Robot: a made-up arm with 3 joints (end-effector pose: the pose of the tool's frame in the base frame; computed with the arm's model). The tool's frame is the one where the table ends.
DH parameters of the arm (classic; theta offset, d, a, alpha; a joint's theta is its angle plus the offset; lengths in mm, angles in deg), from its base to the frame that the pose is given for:
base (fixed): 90 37 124 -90
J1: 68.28 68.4 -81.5 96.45
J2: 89.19 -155.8 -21 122.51
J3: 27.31 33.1 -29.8 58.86
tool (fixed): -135.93 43.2 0 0
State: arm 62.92 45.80 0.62
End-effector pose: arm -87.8 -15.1 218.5 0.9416 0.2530 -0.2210 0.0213
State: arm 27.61 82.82 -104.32
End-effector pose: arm -135.5 -35.7 63.9 0.1461 0.8029 0.5177 -0.2571
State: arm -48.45 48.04 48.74
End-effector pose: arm -117.3 -13.5 -140.2 0.5248 0.6949 -0.3463 -0.3489
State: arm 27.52 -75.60 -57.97
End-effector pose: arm -39.0 -65.4 193.2 0.5314 0.3228 -0.3789 0.6855
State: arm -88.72 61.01 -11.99
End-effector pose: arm -93.8 168.1 -182.2 0.0838 -0.9869 -0.0941 0.1007
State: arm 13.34 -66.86 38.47
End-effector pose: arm -71.4 -106.5 75.7 0.1086 0.1813 -0.9549 0.2087
